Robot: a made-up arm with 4 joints.
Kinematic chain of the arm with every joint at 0, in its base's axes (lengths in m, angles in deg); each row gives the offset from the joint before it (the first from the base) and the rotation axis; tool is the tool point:
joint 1: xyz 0 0 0.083 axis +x
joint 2: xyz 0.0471 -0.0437 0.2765 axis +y
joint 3: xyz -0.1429 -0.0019 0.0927 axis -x
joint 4: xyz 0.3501 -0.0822 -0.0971 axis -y
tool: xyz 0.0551 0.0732 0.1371
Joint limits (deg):
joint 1: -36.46..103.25
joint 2: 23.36..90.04
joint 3: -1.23..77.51
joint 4: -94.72..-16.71
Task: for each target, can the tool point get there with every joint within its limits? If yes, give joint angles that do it. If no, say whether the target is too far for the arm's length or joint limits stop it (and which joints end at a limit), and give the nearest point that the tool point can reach.
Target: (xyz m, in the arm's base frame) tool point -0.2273 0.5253 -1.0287
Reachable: no: too far | nearest point 0.0890 0.0900 -0.1075 | short by 1.067 m
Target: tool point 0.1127 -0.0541 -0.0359
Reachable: yes | joints 31.88 81.10 32.64 -70.41
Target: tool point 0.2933 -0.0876 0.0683
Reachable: yes | joints 25.36 57.23 49.41 -47.35
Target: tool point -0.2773 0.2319 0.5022
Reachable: no: joint limits stop it (at a limit: joint 1, joint 2, joint 3, joint 4) | nearest point -0.0239 0.0728 0.0477 | short by 0.544 m
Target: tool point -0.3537 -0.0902 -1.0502
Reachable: no: too far | nearest point 0.0693 -0.0161 -0.1196 | short by 1.025 m
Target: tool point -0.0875 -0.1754 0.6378
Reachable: no: joint limits stop it (at a limit: joint 1, joint 2, joint 4) | nearest point 0.0624 -0.1900 0.1453 | short by 0.515 m
